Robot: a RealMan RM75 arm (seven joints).
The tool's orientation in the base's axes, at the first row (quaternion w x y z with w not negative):
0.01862, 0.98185, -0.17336, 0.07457
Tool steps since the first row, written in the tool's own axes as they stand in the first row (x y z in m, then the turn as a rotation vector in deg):
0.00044, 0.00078, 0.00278, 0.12, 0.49, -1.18
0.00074, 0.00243, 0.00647, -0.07, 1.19, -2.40
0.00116, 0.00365, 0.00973, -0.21, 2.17, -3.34
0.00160, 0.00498, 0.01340, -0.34, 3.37, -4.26
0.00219, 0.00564, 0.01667, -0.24, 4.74, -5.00
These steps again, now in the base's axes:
0.00053, -0.00105, -0.00267, -0.22, -0.43, 1.19
0.00076, -0.00294, -0.00625, -0.81, -0.94, 2.37
0.00119, -0.00443, -0.00940, -1.41, -1.76, 3.29
0.00165, -0.00605, -0.01294, -2.07, -2.78, 4.19
0.00243, -0.00708, -0.01608, -2.55, -4.06, 4.95

